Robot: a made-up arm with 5 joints.
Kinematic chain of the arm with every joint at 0, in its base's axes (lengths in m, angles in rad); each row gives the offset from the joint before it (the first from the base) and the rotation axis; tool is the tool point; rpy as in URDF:
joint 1: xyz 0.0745 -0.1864 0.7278 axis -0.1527 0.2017 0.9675
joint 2: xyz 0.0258 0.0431 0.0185 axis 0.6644 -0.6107 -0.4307
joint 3: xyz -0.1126 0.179 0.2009 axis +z
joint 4: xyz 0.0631 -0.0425 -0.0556 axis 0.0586 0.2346 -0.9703
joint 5: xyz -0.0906 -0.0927 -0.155 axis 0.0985 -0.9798 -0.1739
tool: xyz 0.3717 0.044 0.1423 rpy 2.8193 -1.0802 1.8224
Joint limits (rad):
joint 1: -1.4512..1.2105
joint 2: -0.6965..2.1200
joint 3: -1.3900..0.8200
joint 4: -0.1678..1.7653
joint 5: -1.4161..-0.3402
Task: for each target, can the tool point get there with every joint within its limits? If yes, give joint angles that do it. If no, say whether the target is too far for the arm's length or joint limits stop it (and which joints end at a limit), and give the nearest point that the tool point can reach.
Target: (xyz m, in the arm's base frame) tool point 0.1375 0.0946 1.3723
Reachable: no: joint limits stop it (at a limit: joint 3, joint 4, joint 5) | nearest point 0.1375 0.0243 1.1708 | short by 0.213 m
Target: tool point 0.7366 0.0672 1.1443
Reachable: no: joint limits stop it (at a limit: joint 3, joint 4) | nearest point 0.4954 -0.0254 0.9915 | short by 0.300 m
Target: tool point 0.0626 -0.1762 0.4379
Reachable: yes | joints 0.6804 -0.4164 -0.2938 0.1700 -1.1166
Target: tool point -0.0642 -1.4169 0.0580
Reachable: no: too far | nearest point -0.0715 -0.5016 0.5502 | short by 1.039 m
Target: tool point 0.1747 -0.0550 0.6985
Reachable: yes | joints 0.9679 1.9025 0.5169 1.4161 -0.4711
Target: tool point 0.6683 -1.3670 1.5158
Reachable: no: too far | nearest point 0.3204 -0.4815 1.0548 | short by 1.057 m
